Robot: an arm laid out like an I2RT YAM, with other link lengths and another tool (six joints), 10 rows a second.
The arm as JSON. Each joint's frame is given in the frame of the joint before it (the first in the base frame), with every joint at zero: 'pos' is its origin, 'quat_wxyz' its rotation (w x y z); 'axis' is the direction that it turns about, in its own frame. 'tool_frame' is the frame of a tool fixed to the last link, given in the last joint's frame.
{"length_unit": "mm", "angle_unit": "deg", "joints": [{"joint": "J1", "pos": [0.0, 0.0, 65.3], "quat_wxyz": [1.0, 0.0, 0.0, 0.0], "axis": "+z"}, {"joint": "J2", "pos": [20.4, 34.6, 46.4], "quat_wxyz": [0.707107, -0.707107, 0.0, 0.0], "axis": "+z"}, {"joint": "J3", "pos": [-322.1, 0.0, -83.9], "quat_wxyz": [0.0, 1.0, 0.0, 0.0], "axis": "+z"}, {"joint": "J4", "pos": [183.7, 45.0, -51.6], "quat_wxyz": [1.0, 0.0, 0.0, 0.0], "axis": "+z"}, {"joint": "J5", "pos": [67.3, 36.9, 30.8], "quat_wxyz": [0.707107, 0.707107, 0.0, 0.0], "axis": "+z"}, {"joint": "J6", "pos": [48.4, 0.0, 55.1], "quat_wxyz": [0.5, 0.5, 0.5, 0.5], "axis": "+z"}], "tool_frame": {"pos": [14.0, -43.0, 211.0], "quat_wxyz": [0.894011, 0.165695, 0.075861, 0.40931]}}
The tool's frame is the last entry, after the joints.
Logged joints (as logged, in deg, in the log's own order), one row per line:
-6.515, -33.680, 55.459, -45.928, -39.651, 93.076
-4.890, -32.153, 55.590, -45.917, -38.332, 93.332
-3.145, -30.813, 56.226, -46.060, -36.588, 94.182
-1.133, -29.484, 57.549, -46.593, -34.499, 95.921
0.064, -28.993, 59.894, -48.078, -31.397, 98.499
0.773, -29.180, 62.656, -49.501, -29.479, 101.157
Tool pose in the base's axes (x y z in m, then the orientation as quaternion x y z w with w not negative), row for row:
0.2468, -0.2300, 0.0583, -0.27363, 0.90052, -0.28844, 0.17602
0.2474, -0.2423, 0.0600, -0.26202, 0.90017, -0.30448, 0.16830
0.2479, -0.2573, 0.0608, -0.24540, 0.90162, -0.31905, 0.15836
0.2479, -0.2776, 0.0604, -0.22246, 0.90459, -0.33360, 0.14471
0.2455, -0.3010, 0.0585, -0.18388, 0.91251, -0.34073, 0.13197
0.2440, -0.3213, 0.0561, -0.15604, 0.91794, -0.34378, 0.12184
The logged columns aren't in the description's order. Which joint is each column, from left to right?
Columns, left to right: J5, J4, J3, J1, J6, J2.
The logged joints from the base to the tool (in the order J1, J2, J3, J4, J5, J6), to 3 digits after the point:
-45.928, 93.076, 55.459, -33.680, -6.515, -39.651
-45.917, 93.332, 55.590, -32.153, -4.890, -38.332
-46.060, 94.182, 56.226, -30.813, -3.145, -36.588
-46.593, 95.921, 57.549, -29.484, -1.133, -34.499
-48.078, 98.499, 59.894, -28.993, 0.064, -31.397
-49.501, 101.157, 62.656, -29.180, 0.773, -29.479

